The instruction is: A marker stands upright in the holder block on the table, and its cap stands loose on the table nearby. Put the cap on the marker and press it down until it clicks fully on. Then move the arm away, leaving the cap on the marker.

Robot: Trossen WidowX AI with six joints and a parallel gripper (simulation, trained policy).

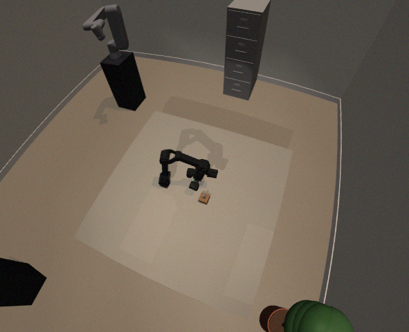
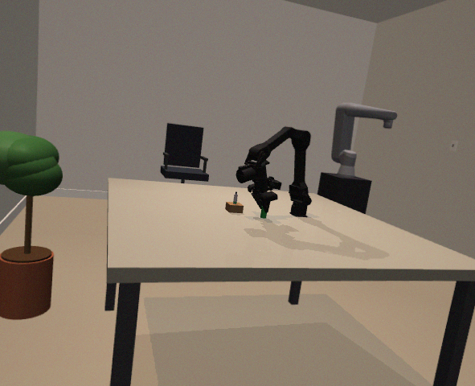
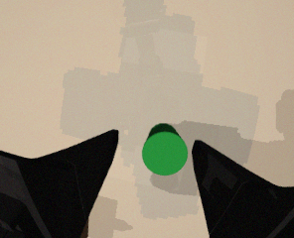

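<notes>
Now: the green cap 10 mm to the left of my gripper tip and 10 mm below it. The rest, counted from my gripper tip: brown holder block 110 mm ahead, 90 mm to the right, 10 mm below; grey marker 110 mm ahead, 90 mm to the right, 30 mm above.
</notes>
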